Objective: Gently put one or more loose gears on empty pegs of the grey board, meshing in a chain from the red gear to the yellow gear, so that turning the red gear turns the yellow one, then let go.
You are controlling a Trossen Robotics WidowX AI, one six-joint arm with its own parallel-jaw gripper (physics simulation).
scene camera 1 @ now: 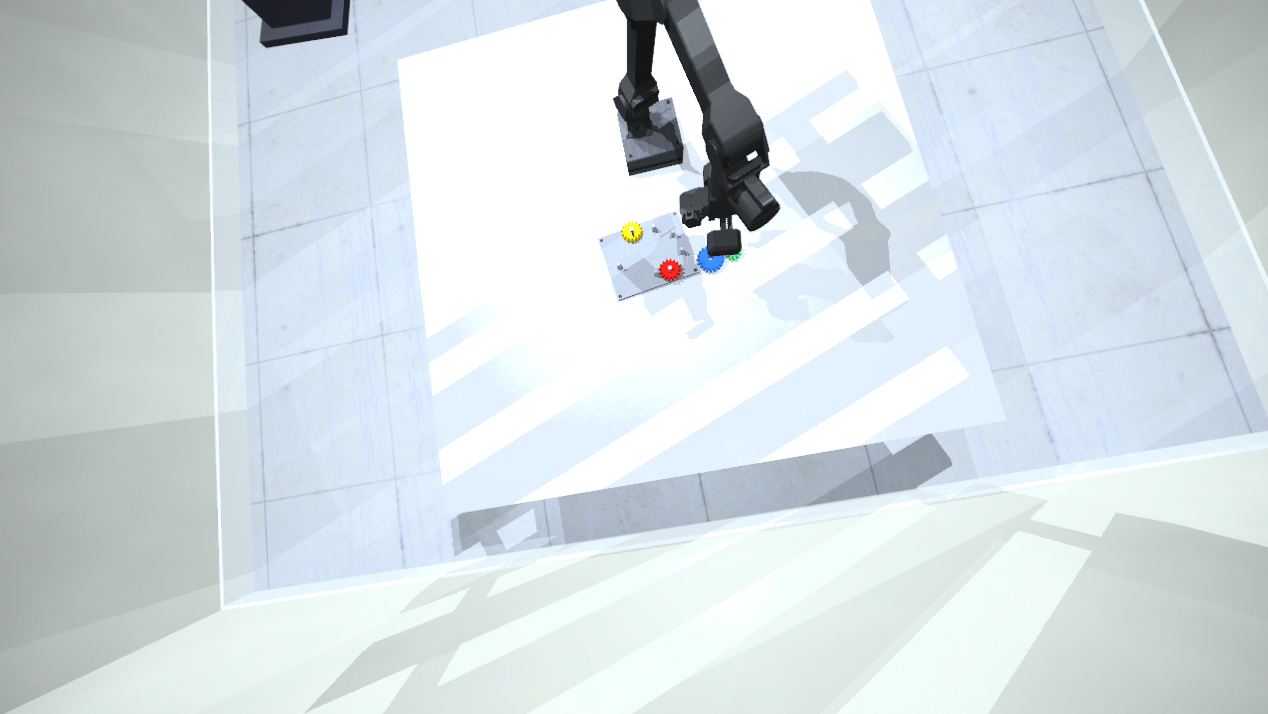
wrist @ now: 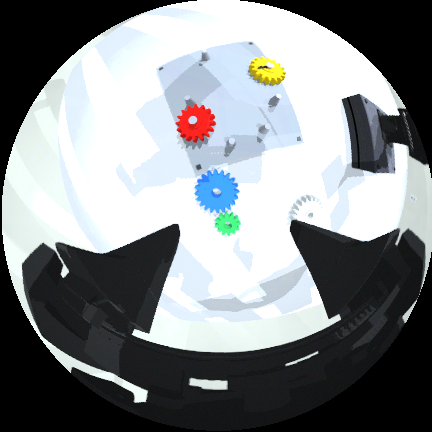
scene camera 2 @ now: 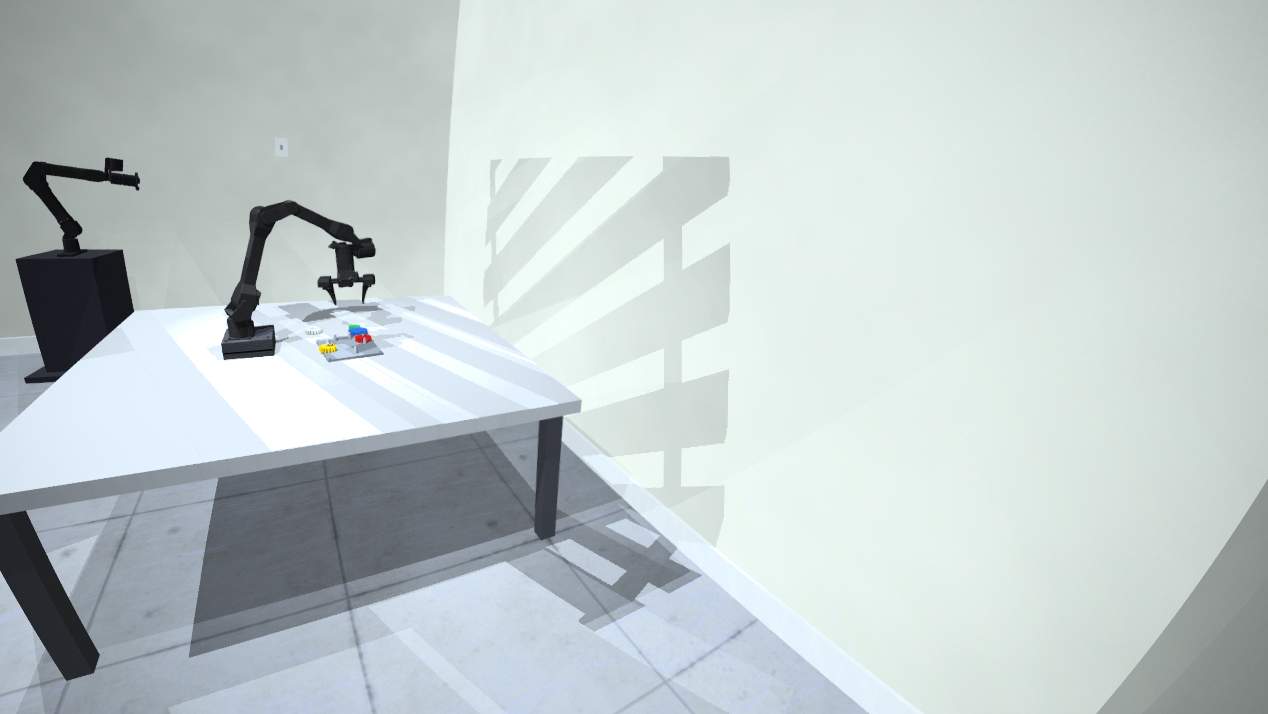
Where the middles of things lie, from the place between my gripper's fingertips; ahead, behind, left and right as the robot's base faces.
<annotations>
Now: the blue gear (wrist: 228,192) 100 mm below my hand and 20 mm ahead of it. From my hand the other things lie so: grey board (scene camera 1: 639,259) 160 mm to the right, 100 mm below; then white gear (wrist: 308,209) 130 mm behind, 100 mm below, 40 mm to the left; then red gear (wrist: 204,119) 100 mm to the right, 90 mm below, 50 mm ahead.
</annotations>
